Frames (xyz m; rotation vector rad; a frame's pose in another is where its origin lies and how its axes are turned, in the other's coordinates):
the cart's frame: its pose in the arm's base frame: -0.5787 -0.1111 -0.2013 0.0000 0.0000 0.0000
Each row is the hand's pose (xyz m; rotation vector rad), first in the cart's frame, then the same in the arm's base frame.
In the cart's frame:
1: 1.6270 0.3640 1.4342 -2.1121 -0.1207 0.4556
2: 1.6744 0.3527 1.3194 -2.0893 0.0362 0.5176
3: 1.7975 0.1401 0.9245 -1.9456 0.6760 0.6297
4: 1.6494 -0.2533 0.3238 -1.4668 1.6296 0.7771
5: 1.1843 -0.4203 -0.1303 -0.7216 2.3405 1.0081
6: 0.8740 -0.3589 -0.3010 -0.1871 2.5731 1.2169
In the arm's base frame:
1: 1.0483 0.2529 1.2329 -2.1121 -0.1207 0.4556
2: 1.0957 0.2416 1.1181 -2.0893 0.0362 0.5176
3: 1.2188 0.0290 0.7232 -1.9456 0.6760 0.6297
4: 1.0707 -0.3644 0.1225 -1.4668 1.6296 0.7771
5: 0.6056 -0.5314 -0.3316 -0.7216 2.3405 1.0081
6: 0.2953 -0.4700 -0.5023 -0.1871 2.5731 1.2169

